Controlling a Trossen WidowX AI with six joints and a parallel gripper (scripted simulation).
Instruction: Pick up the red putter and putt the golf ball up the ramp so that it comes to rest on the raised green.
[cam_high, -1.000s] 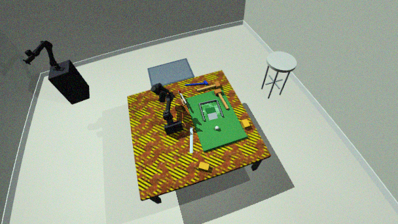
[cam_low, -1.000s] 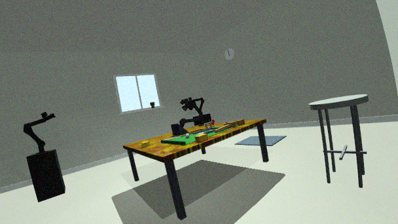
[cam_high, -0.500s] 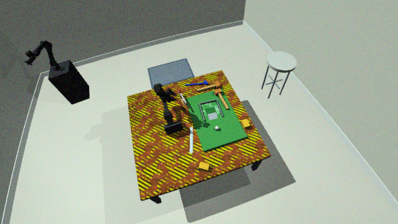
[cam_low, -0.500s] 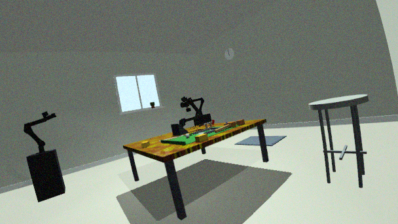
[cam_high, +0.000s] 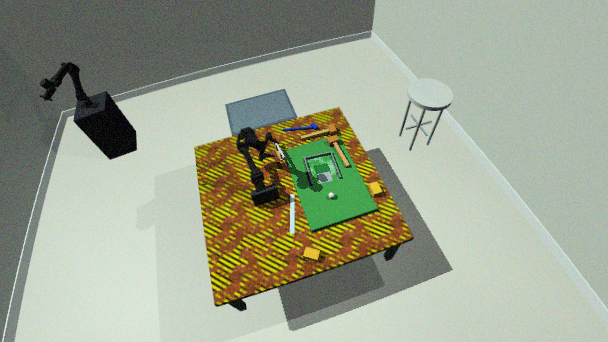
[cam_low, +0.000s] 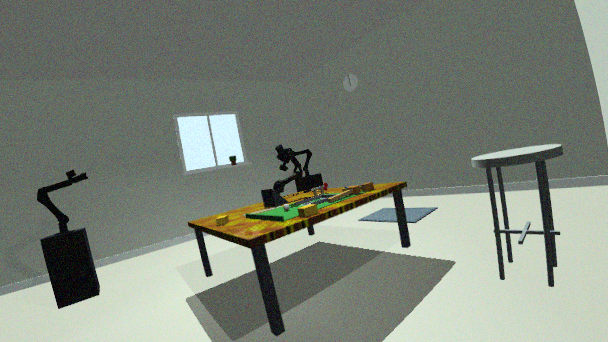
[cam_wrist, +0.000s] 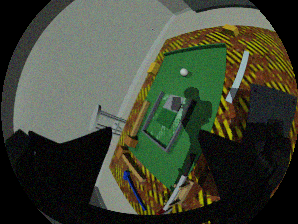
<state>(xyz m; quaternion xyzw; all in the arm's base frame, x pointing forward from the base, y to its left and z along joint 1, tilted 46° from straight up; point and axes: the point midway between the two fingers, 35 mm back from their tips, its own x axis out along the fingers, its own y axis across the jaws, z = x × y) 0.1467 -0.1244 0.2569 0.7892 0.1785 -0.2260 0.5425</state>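
Now: gripper tip 5 cm past the white bar, 31 cm to the left of it and 31 cm above it. From my gripper tip the other things lie so: green putting mat (29 cm ahead, 15 cm to the right, 31 cm below); white golf ball (25 cm ahead, 31 cm to the right, 28 cm below); blue tool (30 cm ahead, 39 cm to the left, 29 cm below).
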